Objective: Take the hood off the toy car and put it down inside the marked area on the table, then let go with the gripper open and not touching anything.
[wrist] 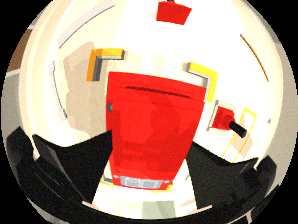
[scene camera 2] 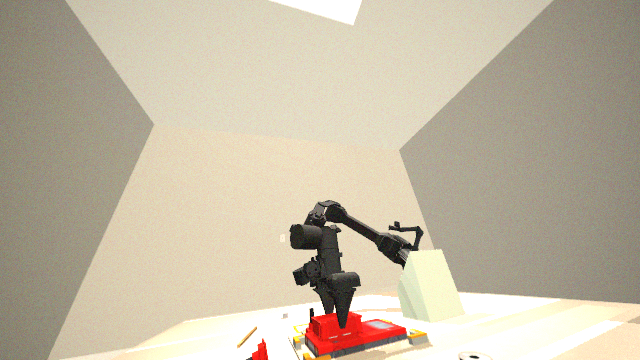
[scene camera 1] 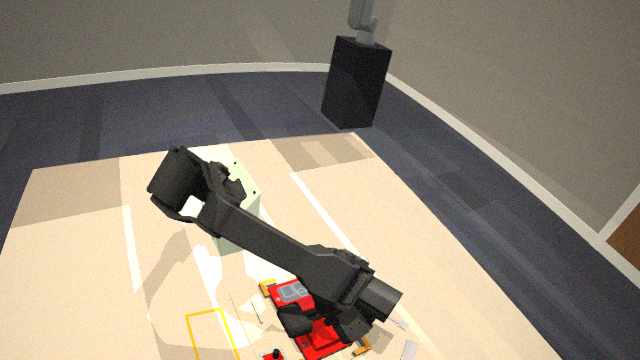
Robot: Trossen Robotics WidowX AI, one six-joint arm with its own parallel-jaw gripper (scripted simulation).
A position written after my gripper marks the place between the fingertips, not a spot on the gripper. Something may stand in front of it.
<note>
In view: my gripper [scene camera 2: 335,324] and a red hood [wrist: 152,130].
My gripper also shows in the wrist view [wrist: 151,138] and in scene camera 1 [scene camera 1: 319,326].
</note>
